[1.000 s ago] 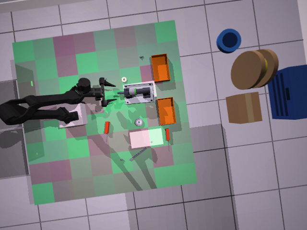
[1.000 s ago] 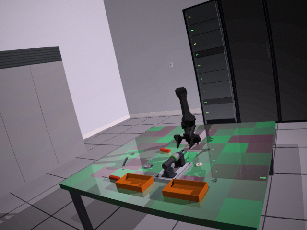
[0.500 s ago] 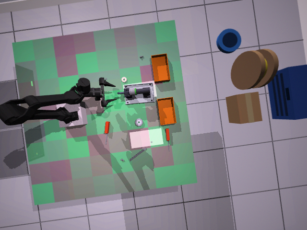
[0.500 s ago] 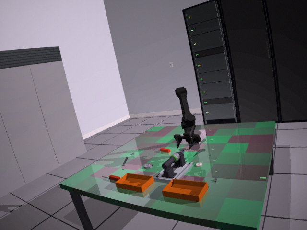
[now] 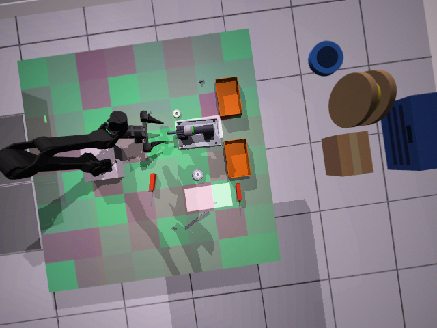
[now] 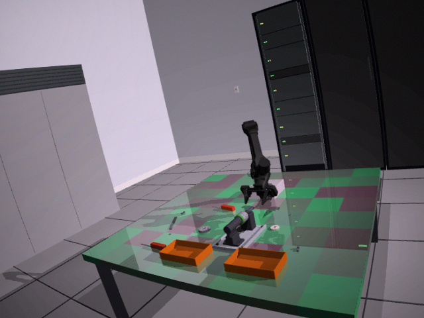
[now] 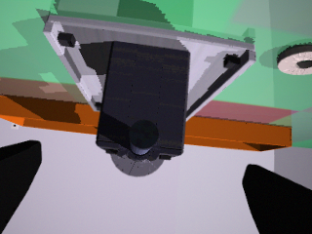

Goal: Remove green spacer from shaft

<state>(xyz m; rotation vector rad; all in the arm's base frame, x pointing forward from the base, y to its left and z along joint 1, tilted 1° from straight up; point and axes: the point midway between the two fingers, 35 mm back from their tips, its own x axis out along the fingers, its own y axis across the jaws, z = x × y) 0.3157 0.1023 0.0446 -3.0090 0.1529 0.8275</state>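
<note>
The shaft lies 80 mm ahead of my gripper tip, 10 mm to the right of it and 10 mm below it. Also, from my gripper tip: grey bar: 50 mm ahead, 480 mm to the right, 90 mm below; green spacer: 140 mm ahead, 20 mm to the right, 10 mm below.
</note>
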